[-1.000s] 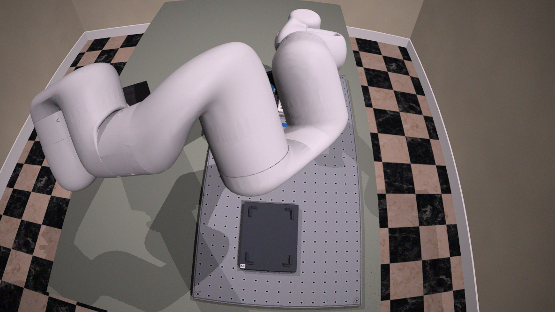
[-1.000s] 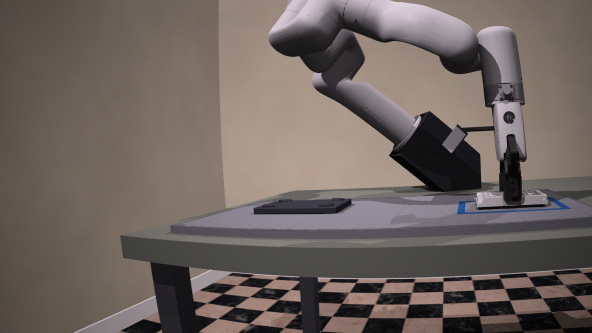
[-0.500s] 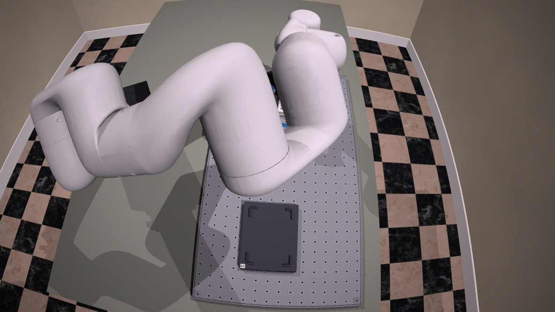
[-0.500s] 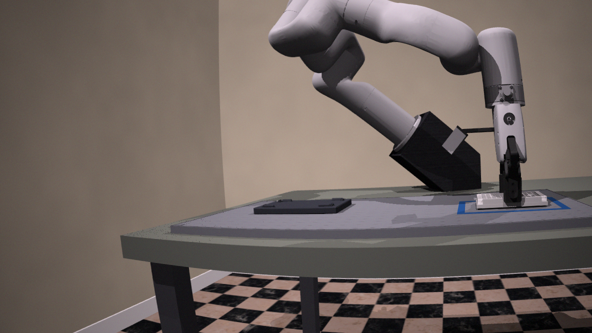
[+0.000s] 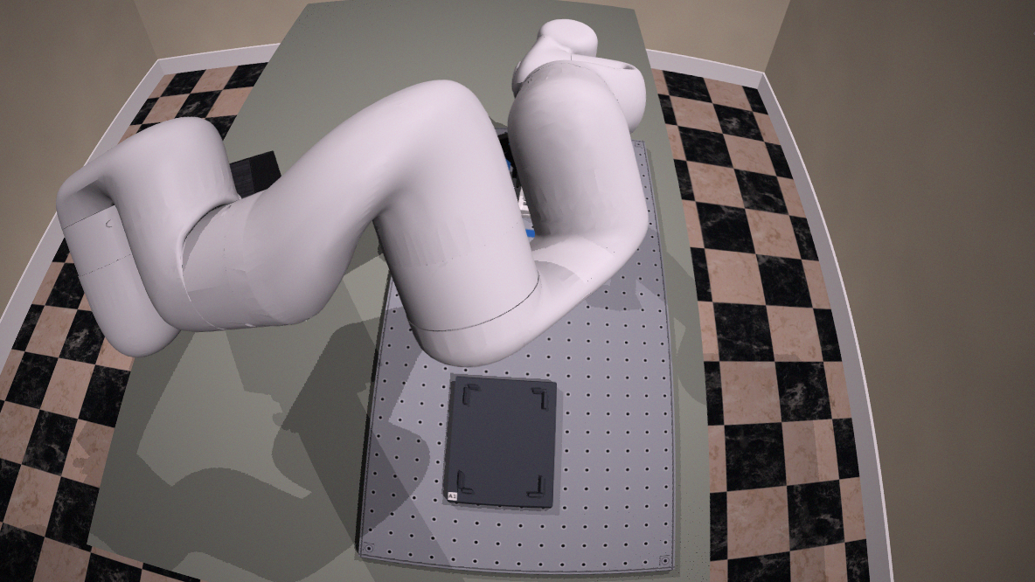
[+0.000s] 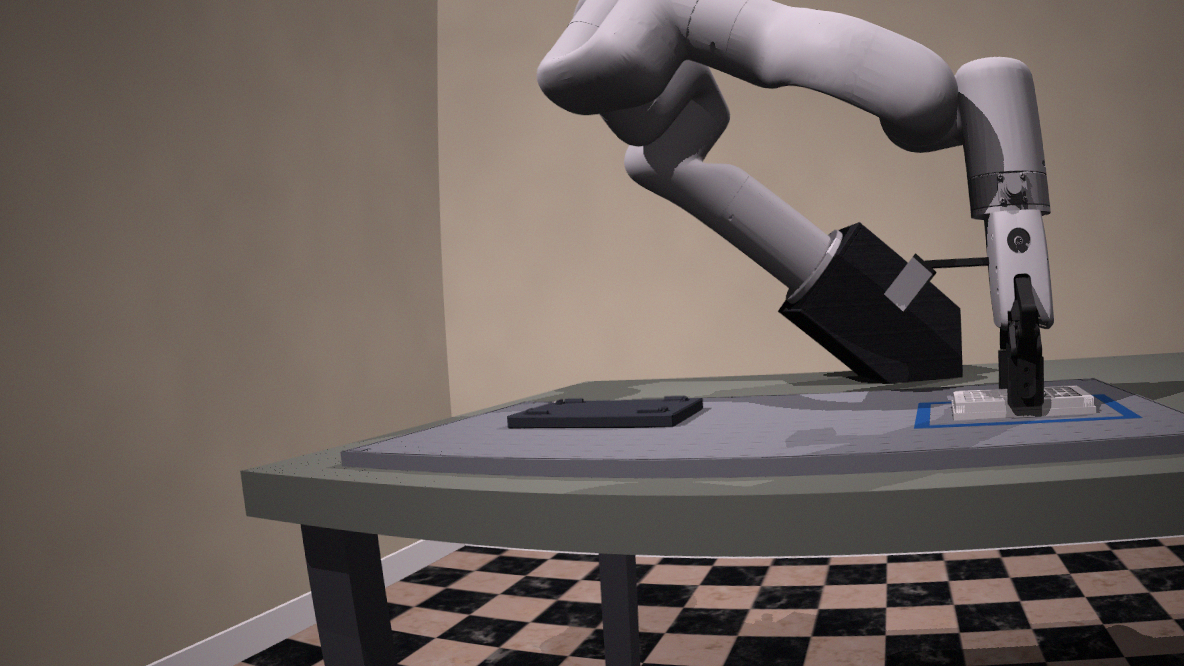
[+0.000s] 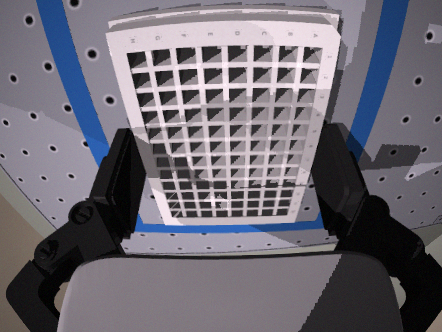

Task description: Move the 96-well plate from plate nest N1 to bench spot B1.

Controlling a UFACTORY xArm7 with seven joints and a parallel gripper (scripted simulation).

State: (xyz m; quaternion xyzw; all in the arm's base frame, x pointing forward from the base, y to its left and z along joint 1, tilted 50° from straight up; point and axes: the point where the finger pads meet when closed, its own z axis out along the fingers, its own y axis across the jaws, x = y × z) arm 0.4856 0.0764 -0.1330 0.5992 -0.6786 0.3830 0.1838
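The white 96-well plate lies 10 mm below my hand. The rest, counted from my hand: dark plate nest (390 mm to the right, 100 mm behind, 10 mm below).
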